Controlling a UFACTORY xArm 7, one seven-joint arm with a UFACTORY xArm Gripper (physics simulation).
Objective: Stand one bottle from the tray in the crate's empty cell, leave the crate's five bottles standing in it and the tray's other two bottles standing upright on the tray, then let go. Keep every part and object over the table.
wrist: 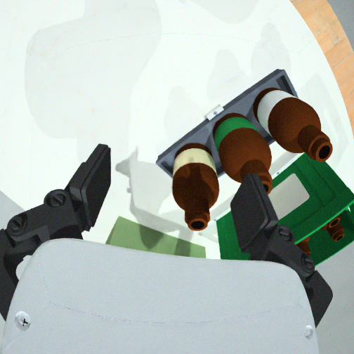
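A dark grey tray (pixel 187 141) holds three upright brown bottles in a row: one with a cream label (pixel 195 182), one with a green label (pixel 243 147) in the middle, and one with a white label (pixel 290 120) at the right end. The green crate (pixel 320 182) stands at the lower right, partly behind my right finger; bottle necks (pixel 336 231) show inside it, and its empty cell cannot be made out. My gripper (pixel 176 176) is wide open with nothing between its fingers. The cream-label bottle appears between the fingers in the view, and the right finger overlaps the green-label bottle's neck.
A light green block (pixel 150 240) lies at the bottom centre, partly hidden by the gripper body. The white round table (pixel 75 95) ends in a curved edge at the right, with wooden floor (pixel 325 35) beyond it. Shadows fall across the table top.
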